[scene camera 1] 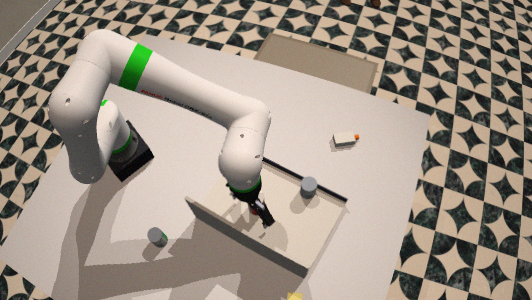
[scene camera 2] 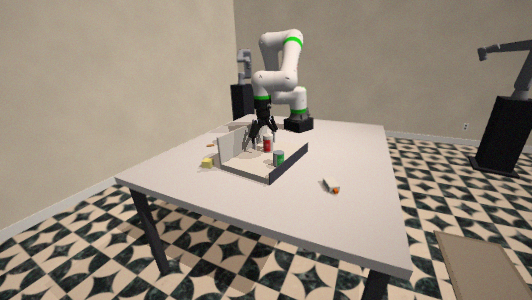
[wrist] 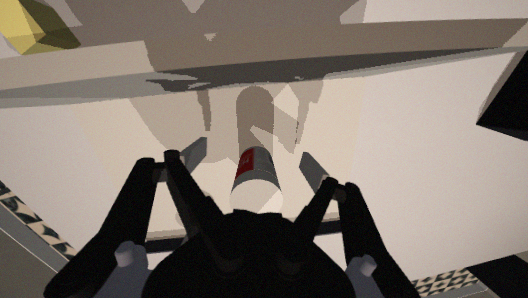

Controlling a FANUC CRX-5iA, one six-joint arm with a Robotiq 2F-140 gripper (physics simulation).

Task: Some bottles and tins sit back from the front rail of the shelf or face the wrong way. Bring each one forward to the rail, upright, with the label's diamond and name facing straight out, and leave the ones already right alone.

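Places are measured from the arm's base along level axes (x ahead, y left, z up), in millimetres.
Pixels of known places: gripper, fingertip midpoint: (scene camera 1: 251,211) (scene camera 2: 264,145) (wrist: 255,153); arm's base, link origin: (scene camera 1: 121,146) (scene camera 2: 298,118).
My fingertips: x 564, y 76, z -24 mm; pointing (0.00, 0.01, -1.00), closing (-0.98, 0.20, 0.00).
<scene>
Ahead of a thing's pixels: the offset from my fingertips to its top centre. "spot": to the spot under its first point.
A white-capped bottle with a red label @(1 mm ahead, 28 mm left, 69 mm up) (scene camera 1: 254,211) (scene camera 2: 267,145) (wrist: 256,197) stands upright on the shelf @(spot: 193 mm ahead, 33 mm left, 30 mm down) (scene camera 1: 305,235) (scene camera 2: 250,170), back from the dark front rail @(33 mm ahead, 200 mm left, 3 mm down) (scene camera 1: 330,193) (scene camera 2: 290,162) (wrist: 327,227). In the wrist view its red patch shows at the left, on the side toward the back panel. My gripper (scene camera 1: 263,216) (scene camera 2: 264,142) (wrist: 255,153) is open and points down, one finger on each side of the bottle, with gaps. A grey-topped tin with green on its side @(spot: 121 mm ahead, 160 mm left, 40 mm up) (scene camera 1: 308,187) (scene camera 2: 278,158) stands upright close to the rail. Its label's diamond and name are too small to read.
Another grey-topped tin @(223 mm back, 260 mm right, 7 mm up) (scene camera 1: 157,237) stands on the table behind the shelf's back panel (scene camera 1: 245,237) (scene camera 2: 233,146). A yellow block @(281 mm ahead, 173 mm right, 25 mm down) (scene camera 1: 294,296) (scene camera 2: 207,163) (wrist: 17,25) lies behind the panel. A white box with an orange end @(127 mm ahead, 452 mm left, 35 mm down) (scene camera 1: 344,139) (scene camera 2: 330,183) lies beyond the rail.
</scene>
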